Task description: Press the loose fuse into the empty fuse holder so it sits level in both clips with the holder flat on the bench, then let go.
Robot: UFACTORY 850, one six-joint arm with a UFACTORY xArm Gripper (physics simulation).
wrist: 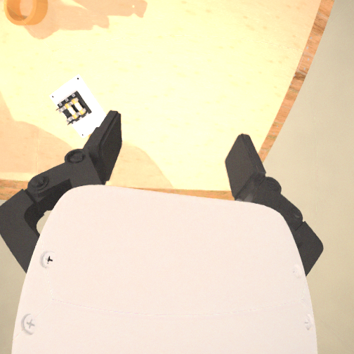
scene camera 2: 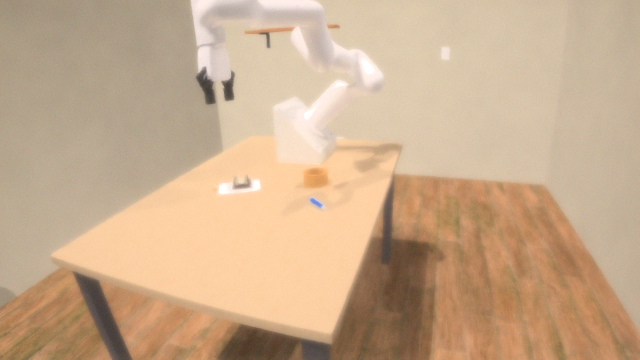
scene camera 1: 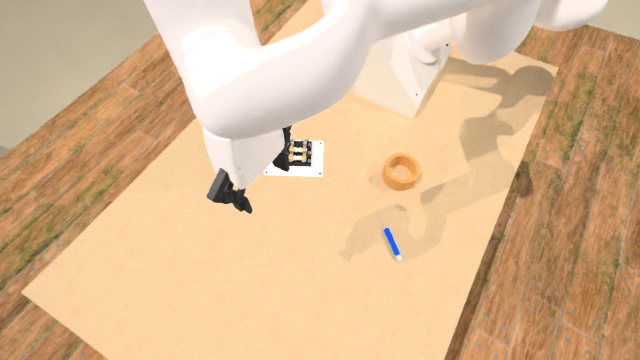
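A black fuse holder block (scene camera 1: 300, 153) (scene camera 2: 242, 183) (wrist: 75, 108) with metal clips sits on a white plate (scene camera 1: 318, 165) (scene camera 2: 225, 189) (wrist: 89, 123). Two fuses with yellowish ends lie side by side in its clips; the clip row at one side looks empty. A small yellow-orange thing, likely the loose fuse (scene camera 2: 215, 189), lies on the table just left of the plate in scene camera 2. It does not show in the scene camera 1 or wrist views. My gripper (scene camera 1: 265, 187) (scene camera 2: 219, 101) (wrist: 178, 137) is open and empty, high above the table near the plate.
An orange ring-shaped bowl (scene camera 1: 401, 180) (scene camera 2: 315, 178) (wrist: 25, 20) stands right of the plate in the scene views. A blue-handled screwdriver (scene camera 1: 392, 243) (scene camera 2: 316, 203) lies in front of it. The white robot base (scene camera 1: 387, 85) (scene camera 2: 295, 142) stands behind them on the table (scene camera 1: 250, 280) (scene camera 2: 225, 250).
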